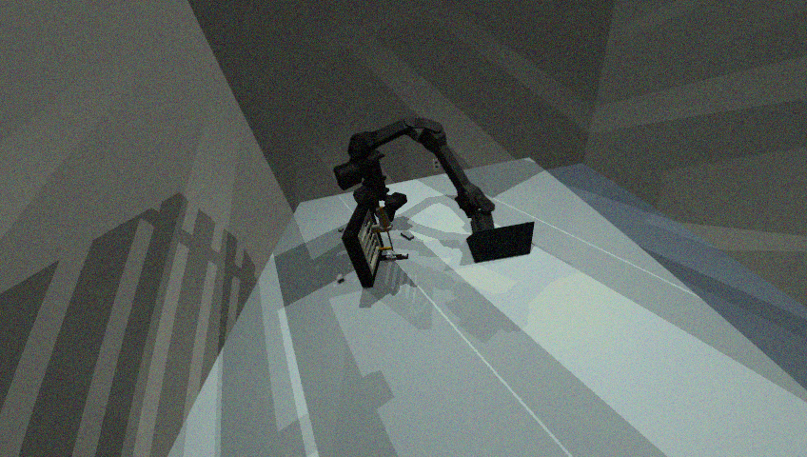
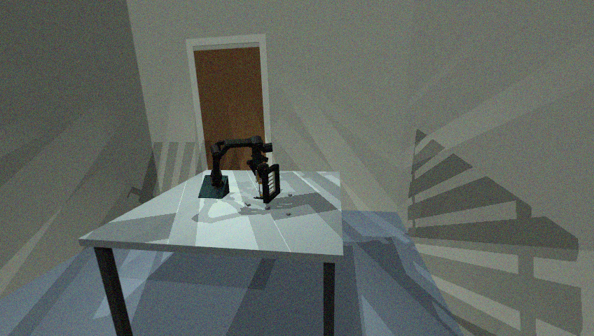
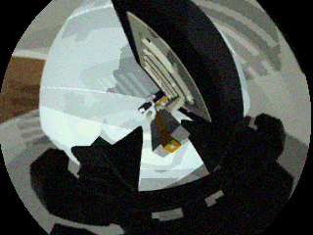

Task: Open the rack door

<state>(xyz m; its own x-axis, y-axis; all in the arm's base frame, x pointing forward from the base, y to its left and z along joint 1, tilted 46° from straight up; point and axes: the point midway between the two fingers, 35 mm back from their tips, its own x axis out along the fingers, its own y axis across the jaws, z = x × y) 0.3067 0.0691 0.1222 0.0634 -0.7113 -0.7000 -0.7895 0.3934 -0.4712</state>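
Now: gripper tip 10 mm to the right of the upright handle and 30 mm above it. From my gripper tip the other things lie so: grey block (50 mm behind, 100 mm to the right, 150 mm below).
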